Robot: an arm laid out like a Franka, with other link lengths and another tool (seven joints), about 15 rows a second.
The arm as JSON. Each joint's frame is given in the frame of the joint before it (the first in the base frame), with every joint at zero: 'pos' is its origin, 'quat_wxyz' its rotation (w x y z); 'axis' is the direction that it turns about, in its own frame. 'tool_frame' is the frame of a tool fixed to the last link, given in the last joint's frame.
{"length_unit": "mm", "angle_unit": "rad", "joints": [
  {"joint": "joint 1", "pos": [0.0, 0.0, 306.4], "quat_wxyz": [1.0, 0.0, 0.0, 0.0], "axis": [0.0, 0.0, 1.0]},
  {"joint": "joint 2", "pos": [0.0, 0.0, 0.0], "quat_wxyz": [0.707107, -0.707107, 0.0, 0.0], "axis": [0.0, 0.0, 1.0]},
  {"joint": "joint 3", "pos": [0.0, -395.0, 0.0], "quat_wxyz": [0.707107, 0.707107, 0.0, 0.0], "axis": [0.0, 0.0, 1.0]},
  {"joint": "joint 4", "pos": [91.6, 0.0, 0.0], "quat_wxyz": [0.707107, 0.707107, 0.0, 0.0], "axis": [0.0, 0.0, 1.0]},
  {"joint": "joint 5", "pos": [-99.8, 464.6, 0.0], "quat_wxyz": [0.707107, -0.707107, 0.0, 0.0], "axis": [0.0, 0.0, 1.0]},
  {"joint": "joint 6", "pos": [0.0, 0.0, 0.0], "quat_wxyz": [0.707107, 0.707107, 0.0, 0.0], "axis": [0.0, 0.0, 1.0]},
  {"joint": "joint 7", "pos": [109.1, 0.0, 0.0], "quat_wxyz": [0.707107, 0.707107, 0.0, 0.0], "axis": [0.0, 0.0, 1.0]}
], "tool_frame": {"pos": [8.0, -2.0, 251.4], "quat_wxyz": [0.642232, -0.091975, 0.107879, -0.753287]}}
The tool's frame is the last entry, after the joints.
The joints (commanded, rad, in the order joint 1, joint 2, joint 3, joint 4, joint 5, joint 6, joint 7), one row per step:
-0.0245 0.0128 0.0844 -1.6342 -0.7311 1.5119 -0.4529
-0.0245 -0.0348 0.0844 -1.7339 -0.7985 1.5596 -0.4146
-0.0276 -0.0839 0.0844 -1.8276 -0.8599 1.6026 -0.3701
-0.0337 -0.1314 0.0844 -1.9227 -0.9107 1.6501 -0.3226
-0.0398 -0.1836 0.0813 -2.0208 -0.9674 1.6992 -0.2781
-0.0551 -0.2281 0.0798 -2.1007 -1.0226 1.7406 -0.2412
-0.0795 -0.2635 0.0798 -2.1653 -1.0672 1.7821 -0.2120
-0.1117 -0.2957 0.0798 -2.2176 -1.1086 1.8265 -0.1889
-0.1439 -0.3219 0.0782 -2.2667 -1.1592 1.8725 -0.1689
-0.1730 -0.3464 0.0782 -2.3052 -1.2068 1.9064 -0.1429
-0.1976 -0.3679 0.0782 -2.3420 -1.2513 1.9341 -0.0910
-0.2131 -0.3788 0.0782 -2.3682 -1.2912 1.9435 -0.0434
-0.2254 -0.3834 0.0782 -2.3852 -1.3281 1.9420 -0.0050
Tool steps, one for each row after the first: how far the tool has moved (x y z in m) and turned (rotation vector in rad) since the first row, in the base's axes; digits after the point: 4 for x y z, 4 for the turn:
-0.0120 -0.0091 -0.0102 -0.0712 -0.0130 0.0124
-0.0257 -0.0181 -0.0185 -0.1342 -0.0336 0.0195
-0.0396 -0.0256 -0.0317 -0.1831 -0.0553 0.0286
-0.0557 -0.0344 -0.0442 -0.2331 -0.0766 0.0441
-0.0704 -0.0467 -0.0530 -0.2793 -0.0955 0.0547
-0.0828 -0.0605 -0.0614 -0.3123 -0.1117 0.0619
-0.0935 -0.0766 -0.0660 -0.3396 -0.1309 0.0673
-0.1026 -0.0928 -0.0717 -0.3715 -0.1432 0.0808
-0.1115 -0.1067 -0.0730 -0.4036 -0.1611 0.0857
-0.1203 -0.1180 -0.0760 -0.4324 -0.1952 0.0758
-0.1271 -0.1267 -0.0793 -0.4614 -0.2182 0.0634
-0.1326 -0.1352 -0.0807 -0.4918 -0.2322 0.0507

